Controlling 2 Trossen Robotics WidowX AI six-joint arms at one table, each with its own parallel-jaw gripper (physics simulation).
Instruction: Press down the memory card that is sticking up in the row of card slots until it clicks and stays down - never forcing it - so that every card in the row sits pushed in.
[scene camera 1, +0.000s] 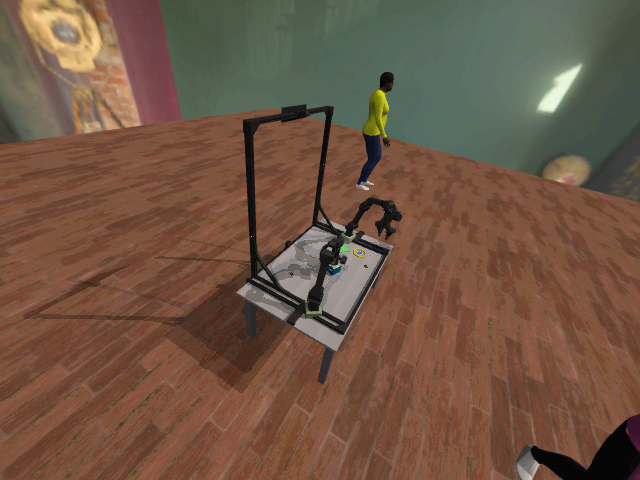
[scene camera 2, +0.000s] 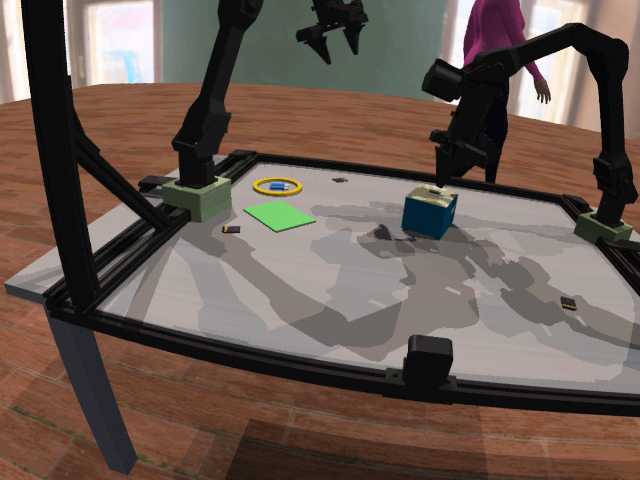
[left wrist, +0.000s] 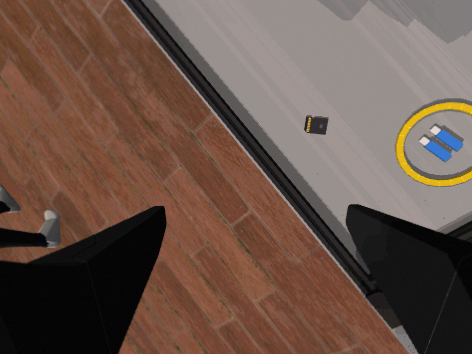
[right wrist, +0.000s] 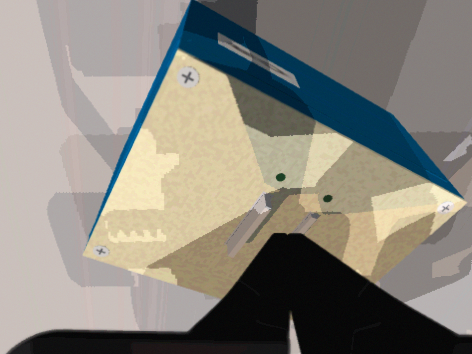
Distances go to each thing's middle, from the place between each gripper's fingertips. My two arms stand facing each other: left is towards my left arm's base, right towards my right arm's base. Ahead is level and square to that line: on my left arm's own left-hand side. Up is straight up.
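Scene:
There's a green square sheet (scene camera 2: 278, 216), and my left hand is 290 mm above it, 300 mm past it and 110 mm to the right of it.
My right hand, now, that's 80 mm above the sheet and 300 mm to the right of it. Going by its middle, the green square sheet is nearer to my right hand than to my left hand.

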